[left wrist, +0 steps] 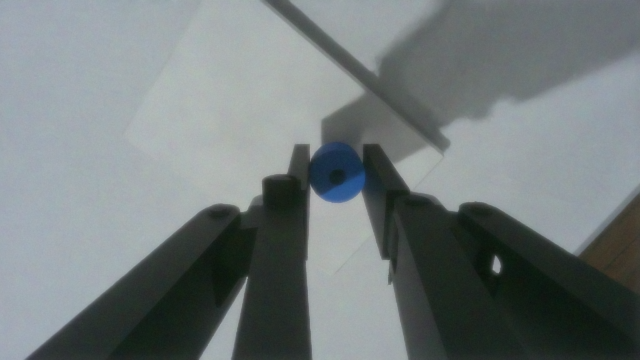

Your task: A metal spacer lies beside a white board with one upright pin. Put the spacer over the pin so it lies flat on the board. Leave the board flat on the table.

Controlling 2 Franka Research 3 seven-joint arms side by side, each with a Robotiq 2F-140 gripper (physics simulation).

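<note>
The spacer [325, 184] is a round blue piece with a small centre hole that looks dark. My left gripper [336, 168] is shut on it, one fingertip on each side. The white board [240, 90] lies flat below and behind the spacer, partly covered by the fingers. The upright pin does not show clearly; the spacer hides the part of the board right under it. I cannot tell how high the spacer is over the board. My right gripper is not in view.
A dark shadow [480, 60] falls over the table [525, 165] and one corner of the board. A brown wooden surface [617, 255] shows past the table's edge at the lower right.
</note>
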